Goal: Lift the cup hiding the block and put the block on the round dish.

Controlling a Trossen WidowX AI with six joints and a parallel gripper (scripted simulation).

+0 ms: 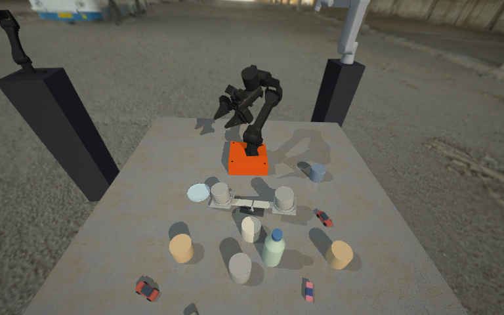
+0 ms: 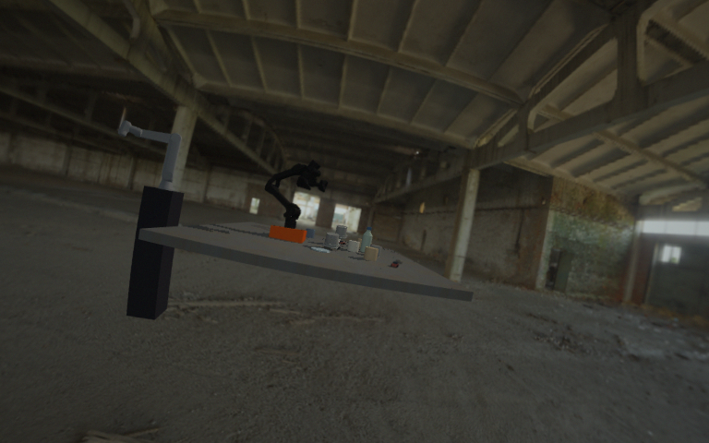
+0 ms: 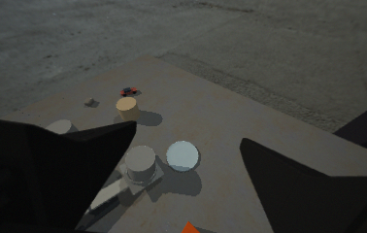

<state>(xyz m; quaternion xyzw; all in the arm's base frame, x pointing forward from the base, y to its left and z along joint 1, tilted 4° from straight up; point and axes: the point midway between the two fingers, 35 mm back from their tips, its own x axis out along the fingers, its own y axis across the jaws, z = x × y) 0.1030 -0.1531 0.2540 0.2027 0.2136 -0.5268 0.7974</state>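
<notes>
Now: gripper tip 270 mm above the pale green block, 130 mm short of it and 20 mm to the left of it. From my gripper tip the other things lie so: small balance 290 mm below, 190 mm ahead, 100 mm to the left; pale blue round dish 310 mm below, 120 mm to the right, 60 mm ahead; cream cylinder 280 mm below, 280 mm ahead, 60 mm to the left.
</notes>
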